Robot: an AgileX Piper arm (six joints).
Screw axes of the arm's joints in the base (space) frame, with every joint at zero. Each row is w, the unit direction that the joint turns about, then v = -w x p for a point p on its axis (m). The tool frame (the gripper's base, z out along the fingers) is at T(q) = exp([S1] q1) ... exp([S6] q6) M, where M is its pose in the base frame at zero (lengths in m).
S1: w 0 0 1 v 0 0 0
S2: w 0 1 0 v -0.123 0 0
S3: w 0 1 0 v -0.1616 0 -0.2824
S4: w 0.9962 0 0.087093 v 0 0.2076 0
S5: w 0 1 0 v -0.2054 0 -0.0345
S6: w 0.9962 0 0.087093 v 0 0.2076 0
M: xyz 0.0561 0 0.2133 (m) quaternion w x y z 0.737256 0 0.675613 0
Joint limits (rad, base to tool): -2.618..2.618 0..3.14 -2.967..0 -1.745..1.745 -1.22..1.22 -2.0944..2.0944
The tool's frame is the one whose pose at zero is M.
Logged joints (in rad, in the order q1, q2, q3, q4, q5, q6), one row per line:
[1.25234, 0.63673, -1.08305, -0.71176, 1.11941, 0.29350]
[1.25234, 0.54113, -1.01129, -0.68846, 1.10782, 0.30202]
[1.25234, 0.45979, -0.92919, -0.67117, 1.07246, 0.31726]
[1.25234, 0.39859, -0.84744, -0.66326, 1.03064, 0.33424]
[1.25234, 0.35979, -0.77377, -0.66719, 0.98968, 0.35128]
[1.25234, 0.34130, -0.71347, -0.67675, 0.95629, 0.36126]
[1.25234, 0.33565, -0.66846, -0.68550, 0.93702, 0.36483]
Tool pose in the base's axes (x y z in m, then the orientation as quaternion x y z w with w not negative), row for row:
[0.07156, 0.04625, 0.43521, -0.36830, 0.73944, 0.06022, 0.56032]
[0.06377, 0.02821, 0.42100, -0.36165, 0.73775, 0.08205, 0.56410]
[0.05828, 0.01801, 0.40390, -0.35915, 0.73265, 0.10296, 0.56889]
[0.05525, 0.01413, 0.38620, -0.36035, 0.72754, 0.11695, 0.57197]
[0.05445, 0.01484, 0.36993, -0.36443, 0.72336, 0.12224, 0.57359]
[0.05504, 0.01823, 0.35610, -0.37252, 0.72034, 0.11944, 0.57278]
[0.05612, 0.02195, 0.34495, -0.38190, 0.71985, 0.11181, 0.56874]
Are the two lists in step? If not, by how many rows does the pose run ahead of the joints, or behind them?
They are in step.
